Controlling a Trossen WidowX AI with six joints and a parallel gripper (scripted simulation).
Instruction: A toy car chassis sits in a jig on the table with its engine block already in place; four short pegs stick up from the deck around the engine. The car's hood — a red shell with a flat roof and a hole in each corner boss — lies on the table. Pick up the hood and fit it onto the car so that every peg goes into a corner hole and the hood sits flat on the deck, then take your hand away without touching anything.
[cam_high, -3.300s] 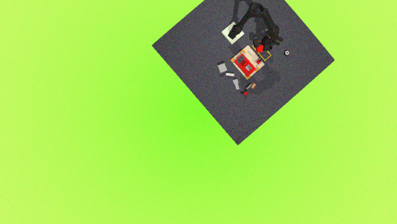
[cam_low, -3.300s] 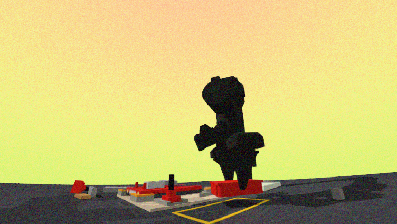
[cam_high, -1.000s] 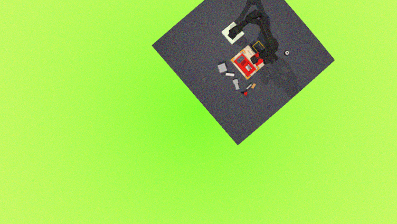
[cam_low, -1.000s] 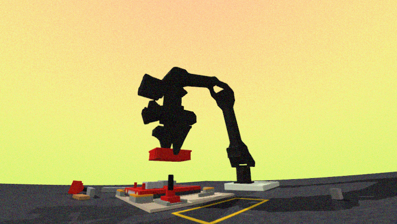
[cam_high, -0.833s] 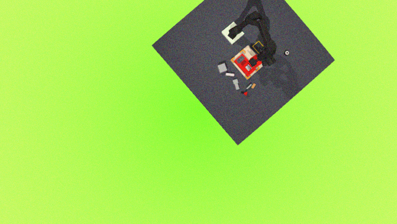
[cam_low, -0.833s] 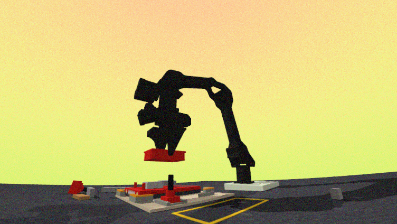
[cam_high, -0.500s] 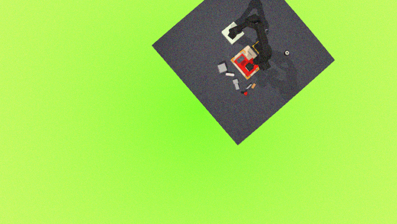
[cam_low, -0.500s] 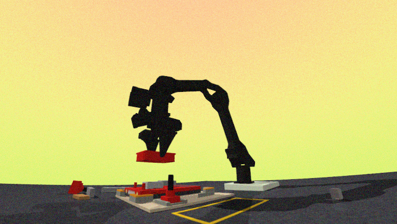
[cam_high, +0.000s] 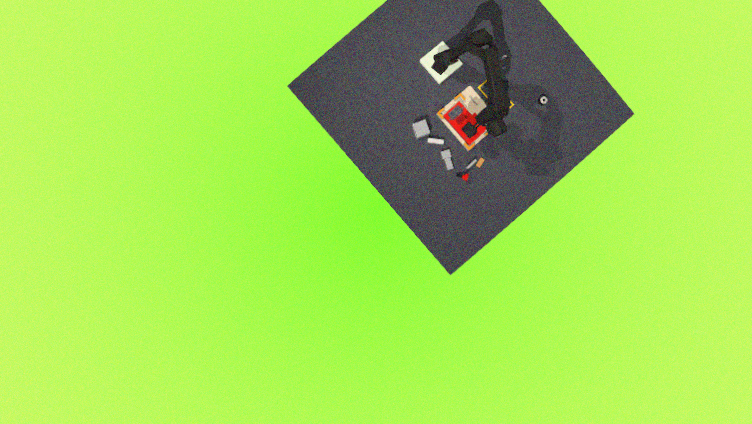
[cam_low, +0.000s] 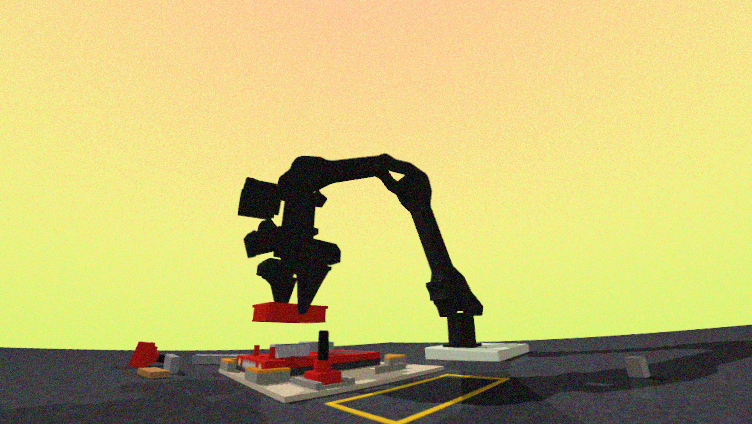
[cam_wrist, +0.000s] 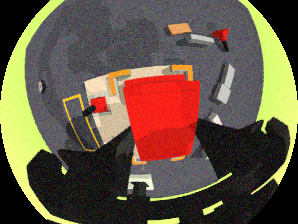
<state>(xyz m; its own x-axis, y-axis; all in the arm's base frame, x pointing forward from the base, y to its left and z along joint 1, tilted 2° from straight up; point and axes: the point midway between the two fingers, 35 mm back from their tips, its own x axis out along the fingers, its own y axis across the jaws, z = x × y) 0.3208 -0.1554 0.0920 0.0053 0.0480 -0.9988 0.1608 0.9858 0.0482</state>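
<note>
Right now the grey engine block is 10 mm to the left of my gripper tip and 60 mm below it. From my gripper tip the other things lie so: small grey piece (100 mm behind, 410 mm to the left, 80 mm below); then beige jig (40 mm behind, 40 mm to the left, 70 mm below); then red hood (10 mm above).
</note>
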